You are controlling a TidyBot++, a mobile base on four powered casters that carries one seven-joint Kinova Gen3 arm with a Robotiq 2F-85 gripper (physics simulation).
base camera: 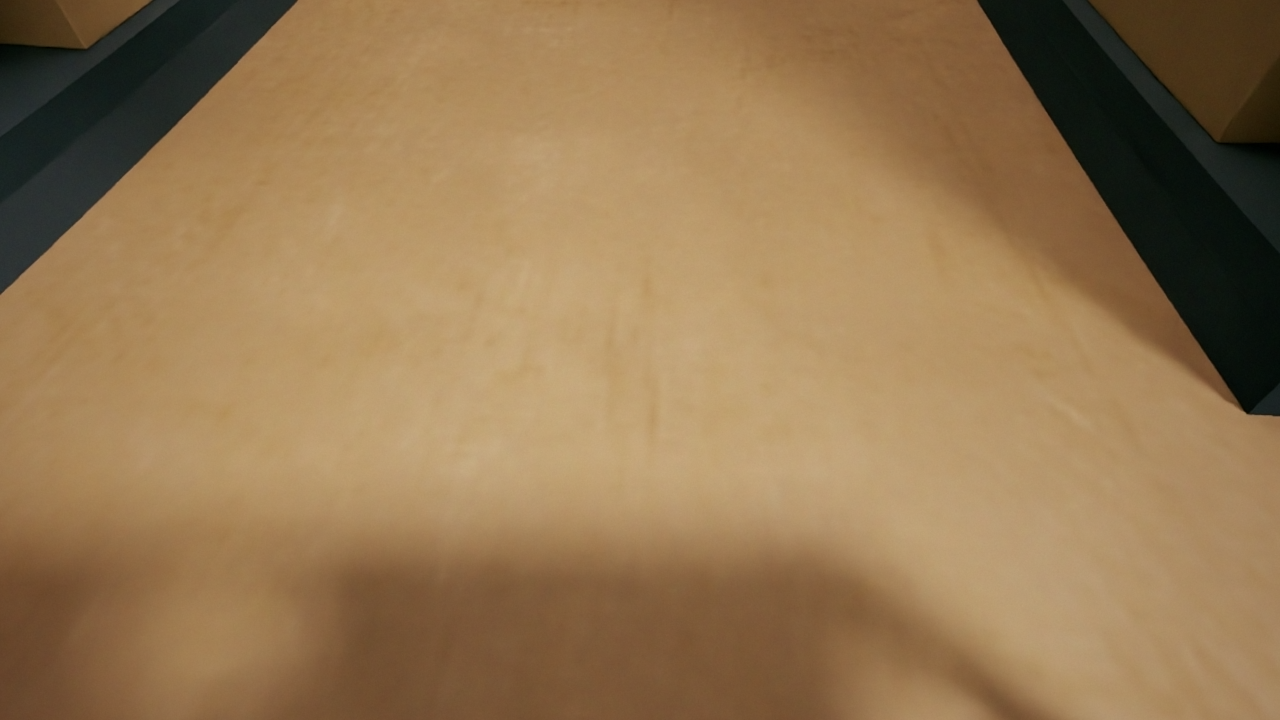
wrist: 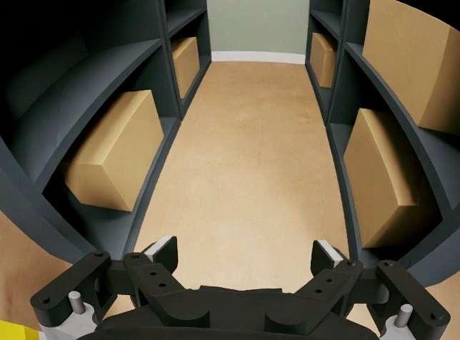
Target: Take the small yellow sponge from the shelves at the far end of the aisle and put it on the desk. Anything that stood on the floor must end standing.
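Frame: origin at the arm's base, x right, y ahead, z up, level; metres.
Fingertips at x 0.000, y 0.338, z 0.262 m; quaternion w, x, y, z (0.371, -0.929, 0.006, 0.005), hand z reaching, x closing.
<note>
A point is followed by its place in that frame.
The small yellow sponge does not show in either view, and I cannot make out the desk. My gripper (wrist: 244,254) is open and empty in the lower part of the wrist view, its two pads wide apart above the aisle floor. The aisle runs ahead between the left shelves (wrist: 171,75) (base camera: 89,152) {x -0.438, y 0.626, z -0.365 m} and the right shelves (wrist: 341,185) (base camera: 1154,197) {x 0.375, y 0.564, z -0.360 m}. It ends at a pale green wall (wrist: 257,27) with a white skirting board. The far shelf bays show in part, and their upper levels are cut off.
Cardboard boxes stand in the shelves: one at near left (wrist: 115,155), one at lower right (wrist: 380,175), one at upper right (wrist: 410,65), and others farther back. The shelves' bottom edges border the aisle on both sides. Part of a yellow-topped block (wrist: 17,332) shows at lower left.
</note>
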